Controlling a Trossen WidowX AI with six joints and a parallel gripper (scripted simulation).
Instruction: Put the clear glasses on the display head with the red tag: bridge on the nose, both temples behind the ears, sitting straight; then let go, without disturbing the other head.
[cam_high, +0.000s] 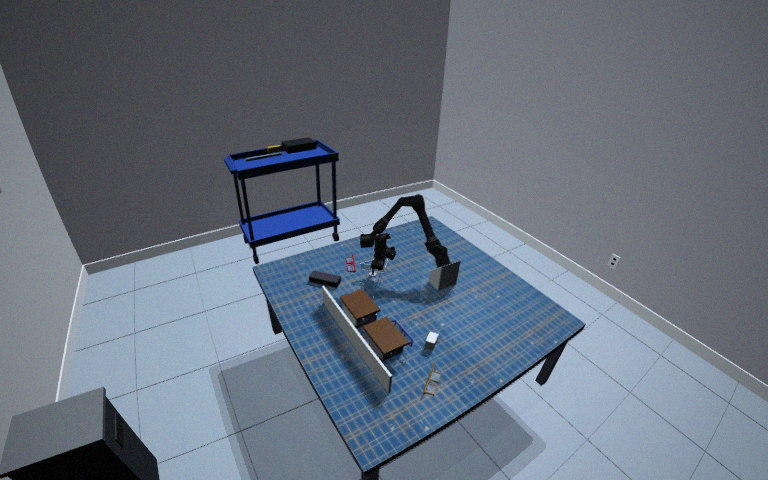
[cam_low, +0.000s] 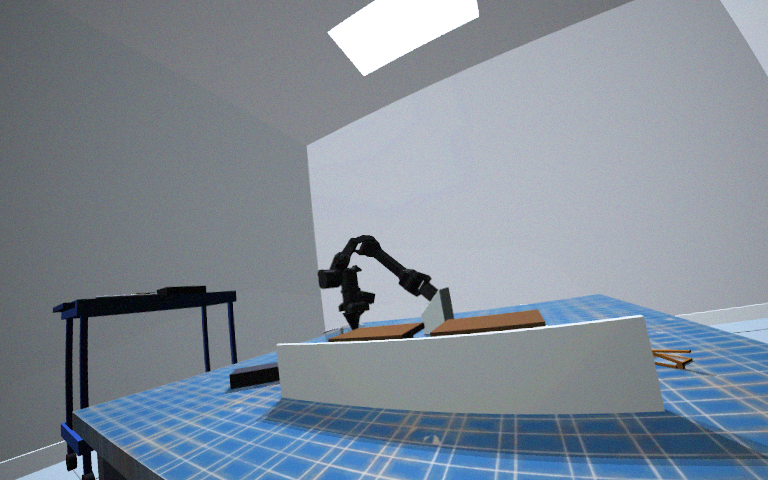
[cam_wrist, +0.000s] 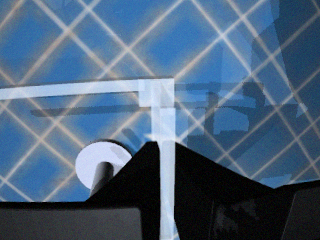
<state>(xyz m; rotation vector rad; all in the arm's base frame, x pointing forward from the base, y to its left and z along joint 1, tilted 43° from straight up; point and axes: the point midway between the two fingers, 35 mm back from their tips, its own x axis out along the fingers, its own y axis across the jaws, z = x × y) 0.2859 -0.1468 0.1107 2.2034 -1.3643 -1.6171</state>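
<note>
Now: gripper tip 10 mm short of the small post, 50 mm to the left of it and 40 mm above it. Also, from my gripper tip: black case: 270 mm ahead, 100 mm to the right, 40 mm below; then long white panel: 310 mm ahead, 360 mm to the left, 10 mm below; then white cube: 520 mm to the left, 40 mm below.
</note>
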